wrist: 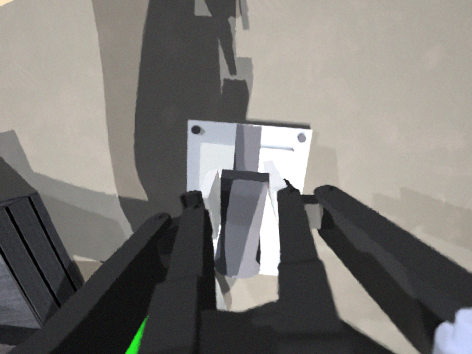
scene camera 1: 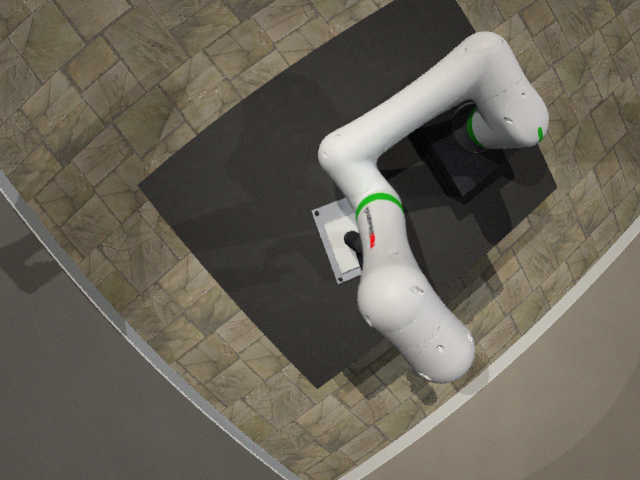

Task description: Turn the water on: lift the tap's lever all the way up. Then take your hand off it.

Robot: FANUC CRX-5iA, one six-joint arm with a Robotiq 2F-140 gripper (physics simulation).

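Frame: origin at the arm's base, x ahead, y left, z up, level; centimetres.
Seen in the pictures: gripper, fingertip midpoint: (wrist: 242,180); arm's base, link origin: (scene camera 1: 473,127).
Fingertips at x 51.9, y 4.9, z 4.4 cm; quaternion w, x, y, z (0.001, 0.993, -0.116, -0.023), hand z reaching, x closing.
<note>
Pixels of each thing's middle, then the offset from my fingertips to it. "spot": a spot on its surface instead. Level surfaces: height alone.
- grey bar, surface spot: (wrist: 248,147) spot: dz -7.1, dx +0.9, dy +1.2 cm
- lever, body centre: (wrist: 240,233) dz +2.2, dx -1.6, dy -3.4 cm
- dark mat, surface height: dz -15.2 cm
The tap's pale mounting plate (scene camera 1: 330,209) (wrist: 217,132) has dark screws at its corners. In the wrist view a grey bar (wrist: 248,147) crosses the plate's upper part. Below it, the lever (wrist: 245,215) shows as a grey block with a dark end edge, between the fingers. My gripper (wrist: 242,180) is shut on the lever, with one dark finger on each side. Where the pads meet it is partly hidden, and I cannot tell the lever's exact angle. In the scene view the arm covers most of the tap; a dark rounded part shows over the plate.
The white arm (scene camera 1: 385,248) reaches over the plate from its dark base (scene camera 1: 465,173) on the right. Under them lies a dark mat (scene camera 1: 232,155) on stone tiles. A dark ribbed block (wrist: 37,250) stands at the left of the wrist view.
</note>
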